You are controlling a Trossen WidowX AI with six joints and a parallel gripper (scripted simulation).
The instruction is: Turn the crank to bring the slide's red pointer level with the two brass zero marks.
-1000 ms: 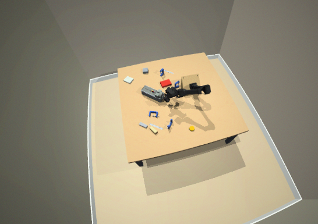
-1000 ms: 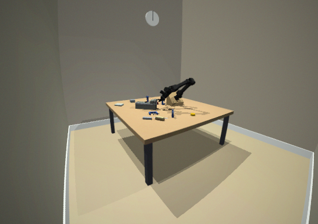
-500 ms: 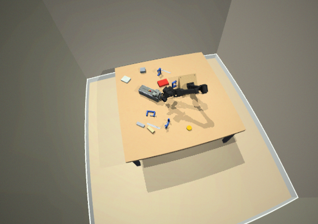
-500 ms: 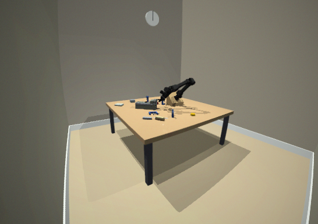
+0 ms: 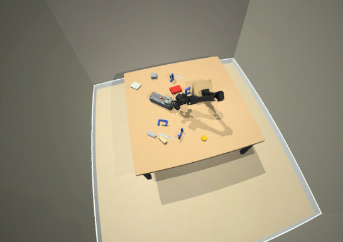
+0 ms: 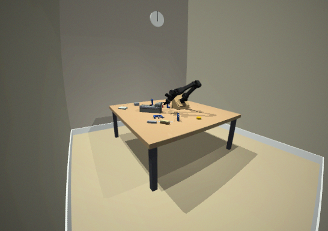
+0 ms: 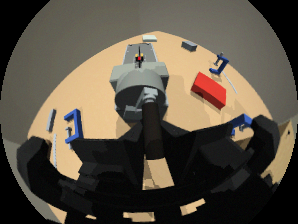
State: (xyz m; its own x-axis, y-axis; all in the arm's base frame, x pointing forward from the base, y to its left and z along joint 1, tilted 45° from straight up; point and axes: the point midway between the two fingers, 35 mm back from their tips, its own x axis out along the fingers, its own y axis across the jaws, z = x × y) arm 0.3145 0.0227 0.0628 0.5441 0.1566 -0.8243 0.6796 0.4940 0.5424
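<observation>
Now: the dark crank handle 2 cm above my gripper tip, 1 cm to the left of it and 1 cm behind it. Round my gripper tip: red pointer (12 cm ahead, 10 cm to the right, 1 cm below); then tan block (33 cm to the left, 21 cm ahead, 8 cm below); then yellow disc (41 cm to the left, 17 cm behind, 8 cm below).
</observation>
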